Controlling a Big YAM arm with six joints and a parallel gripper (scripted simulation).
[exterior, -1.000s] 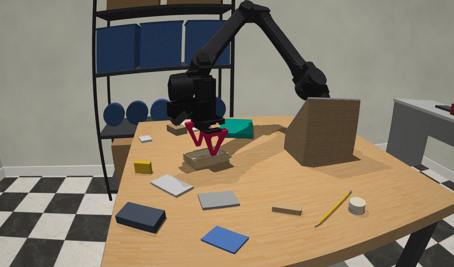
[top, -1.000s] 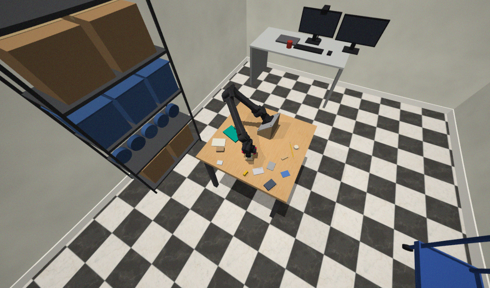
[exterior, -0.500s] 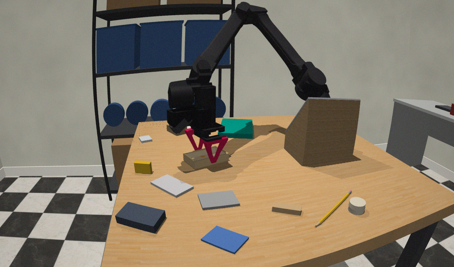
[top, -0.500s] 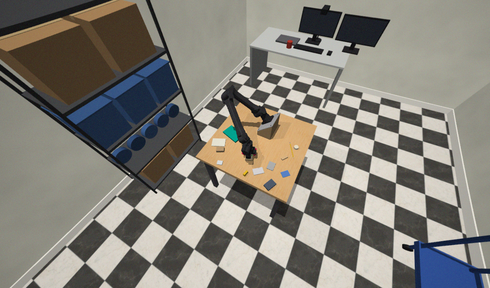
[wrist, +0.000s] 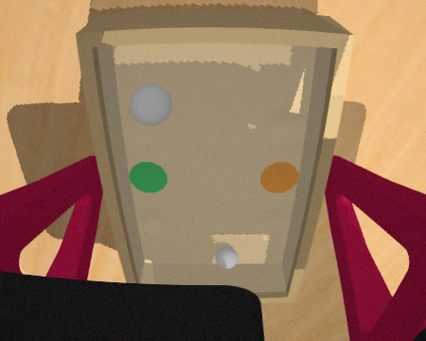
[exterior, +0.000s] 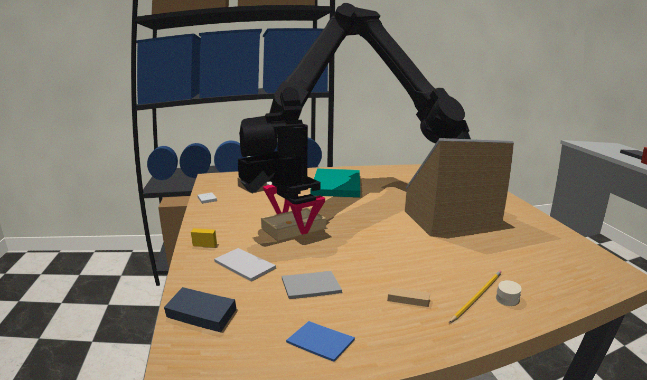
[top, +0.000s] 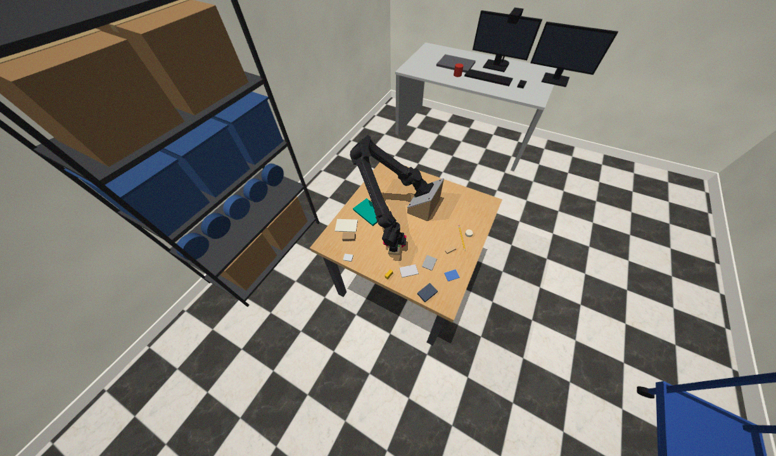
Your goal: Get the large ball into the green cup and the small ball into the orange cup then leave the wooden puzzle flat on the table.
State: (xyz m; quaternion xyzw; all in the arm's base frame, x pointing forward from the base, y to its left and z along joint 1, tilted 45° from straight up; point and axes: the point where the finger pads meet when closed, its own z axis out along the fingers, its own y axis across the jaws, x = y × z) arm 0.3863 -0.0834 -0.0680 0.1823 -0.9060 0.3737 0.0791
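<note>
Now: hand 1 cm above the wooden puzzle. Also, from my hand: yellow block (18 cm ahead, 6 cm to the left); then grey plate (1 cm ahead, 22 cm to the left, 1 cm below); then small brown block (7 cm ahead, 27 cm to the right).
</note>
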